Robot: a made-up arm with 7 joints.
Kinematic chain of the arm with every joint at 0, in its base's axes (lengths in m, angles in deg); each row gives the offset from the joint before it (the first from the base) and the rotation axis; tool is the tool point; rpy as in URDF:
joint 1: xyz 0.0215 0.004 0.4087 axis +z
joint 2: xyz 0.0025 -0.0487 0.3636 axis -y
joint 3: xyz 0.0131 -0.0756 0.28 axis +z
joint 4: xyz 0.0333 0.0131 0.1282 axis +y
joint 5: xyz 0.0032 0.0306 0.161 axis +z
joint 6: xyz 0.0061 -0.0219 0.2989 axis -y
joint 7: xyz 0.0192 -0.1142 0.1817 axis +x
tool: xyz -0.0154 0.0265 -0.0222 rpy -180 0 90
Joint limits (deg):
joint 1: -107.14..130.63
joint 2: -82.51..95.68
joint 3: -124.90..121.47
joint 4: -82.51..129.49
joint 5: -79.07..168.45
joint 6: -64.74..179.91
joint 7: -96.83..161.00
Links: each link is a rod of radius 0.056 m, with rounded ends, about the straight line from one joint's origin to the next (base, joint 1, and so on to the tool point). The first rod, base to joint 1, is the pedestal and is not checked.
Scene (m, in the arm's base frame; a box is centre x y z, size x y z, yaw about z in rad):
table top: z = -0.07
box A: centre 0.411 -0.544 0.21 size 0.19 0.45 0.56 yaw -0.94
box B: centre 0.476 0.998 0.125 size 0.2 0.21 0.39 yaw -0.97
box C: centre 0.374 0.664 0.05 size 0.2 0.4 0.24 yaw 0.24
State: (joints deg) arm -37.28 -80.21 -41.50 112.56 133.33 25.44 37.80
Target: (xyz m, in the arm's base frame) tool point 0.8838 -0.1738 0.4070
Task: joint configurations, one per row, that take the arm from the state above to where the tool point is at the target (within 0.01 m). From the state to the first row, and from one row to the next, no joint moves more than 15 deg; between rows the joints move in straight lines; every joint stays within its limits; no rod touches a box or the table.
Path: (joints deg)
1: -34.52 -80.04 -28.73 115.95 140.35 19.67 33.26
2: -31.77 -79.87 -15.95 119.33 147.38 13.90 28.73
3: -29.01 -79.70 -3.18 122.72 154.40 8.12 24.19
4: -26.25 -79.53 9.60 126.10 161.43 2.35 19.66
5: -23.50 -79.36 22.37 129.49 168.45 -3.42 15.12
6: -17.41 -77.31 13.08 115.83 162.96 -1.07 20.55
7: -11.32 -75.27 3.79 102.17 157.47 1.29 25.98
8: -5.24 -73.22 -5.50 88.50 151.97 3.64 31.41
9: 0.85 -71.18 -14.79 74.84 146.48 5.99 36.84
10: 6.93 -69.13 -24.07 61.18 140.99 8.35 42.26

